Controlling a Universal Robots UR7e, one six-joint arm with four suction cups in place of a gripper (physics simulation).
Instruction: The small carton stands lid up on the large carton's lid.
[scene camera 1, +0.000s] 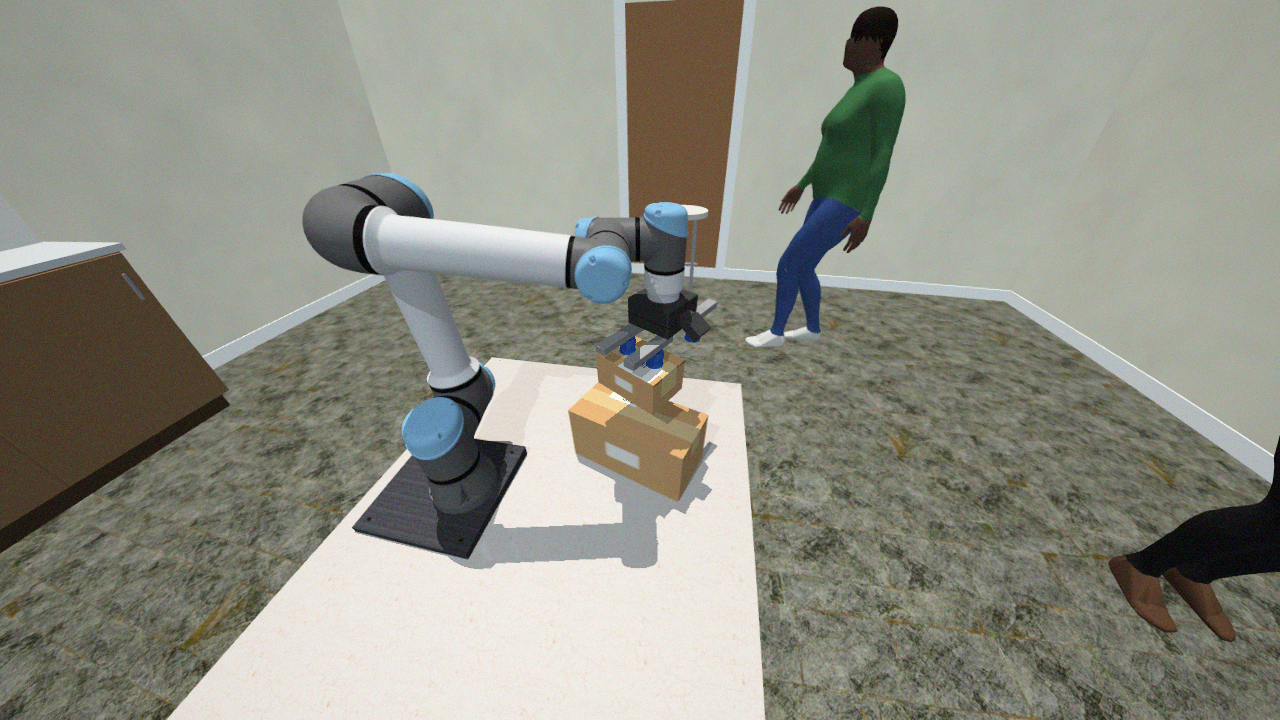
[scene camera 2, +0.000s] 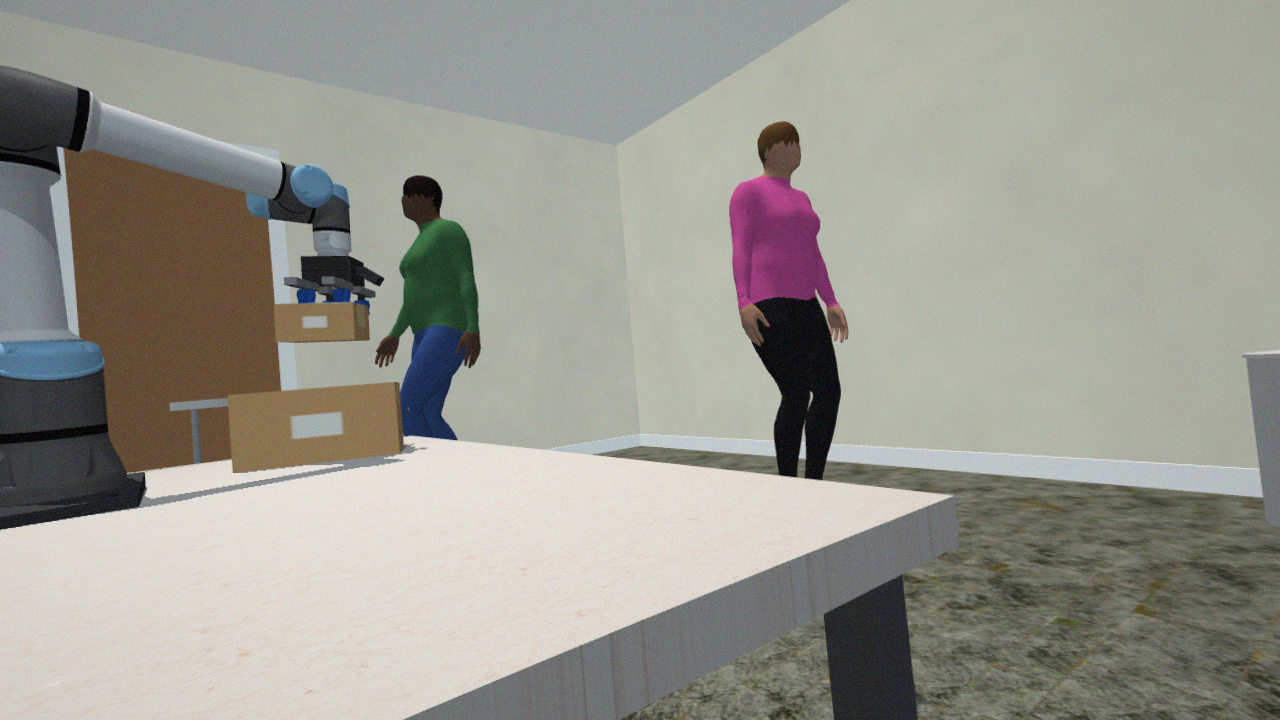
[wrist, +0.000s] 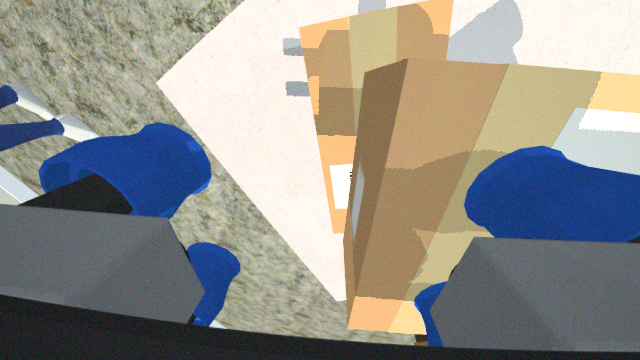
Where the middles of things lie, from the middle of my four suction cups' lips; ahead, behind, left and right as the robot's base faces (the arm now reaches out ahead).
Labels:
I see the small carton (scene camera 2: 340, 321) 6 cm to the right of my suction cup, 5 cm below it and 4 cm behind it. The rest, counted from my suction cup: large carton (scene camera 2: 276, 429): 26 cm below, 5 cm behind, 3 cm to the right.

